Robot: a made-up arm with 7 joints.
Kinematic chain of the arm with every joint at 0, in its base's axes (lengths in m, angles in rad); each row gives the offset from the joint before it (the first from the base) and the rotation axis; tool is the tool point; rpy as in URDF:
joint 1: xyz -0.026 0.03 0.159 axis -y
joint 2: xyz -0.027 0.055 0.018 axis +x
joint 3: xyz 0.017 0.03 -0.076 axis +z
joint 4: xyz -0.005 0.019 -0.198 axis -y
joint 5: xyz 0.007 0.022 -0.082 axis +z
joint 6: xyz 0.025 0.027 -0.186 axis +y
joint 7: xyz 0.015 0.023 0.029 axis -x
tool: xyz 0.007 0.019 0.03 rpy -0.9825 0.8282 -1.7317
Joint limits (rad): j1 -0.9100..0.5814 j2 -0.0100..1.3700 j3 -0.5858..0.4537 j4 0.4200..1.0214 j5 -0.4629..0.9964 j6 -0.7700..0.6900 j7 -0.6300..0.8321
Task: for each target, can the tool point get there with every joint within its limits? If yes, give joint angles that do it. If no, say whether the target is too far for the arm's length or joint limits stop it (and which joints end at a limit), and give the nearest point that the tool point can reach.
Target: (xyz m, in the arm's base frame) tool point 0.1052 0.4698 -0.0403
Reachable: yes | joints 0.0002 0.7289 -0.0204 0.7634 0.5625 -0.1578 -0.1506
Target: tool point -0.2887 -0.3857 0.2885
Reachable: no: joint limits stop it (at a limit: joint 1, joint 2, joint 3, joint 4, joint 5, joint 7) | nearest point -0.1211 0.0192 -0.1898 | short by 0.649 m
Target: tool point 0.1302 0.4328 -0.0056
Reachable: yes | joints -0.5438 1.1741 -0.3371 0.9308 0.1652 0.3330 -0.4217
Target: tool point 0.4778 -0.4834 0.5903
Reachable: no: too far | nearest point 0.3319 0.0288 0.0515 | short by 0.758 m
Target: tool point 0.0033 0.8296 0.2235
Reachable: no: too far | nearest point -0.0024 0.6356 0.2110 | short by 0.195 m
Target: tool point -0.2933 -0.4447 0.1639
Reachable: no: joint limits stop it (at a limit: joint 1, joint 2, joint 3, joint 4, joint 5, joint 6, joint 7) | nearest point -0.1185 0.0144 -0.1932 | short by 0.607 m
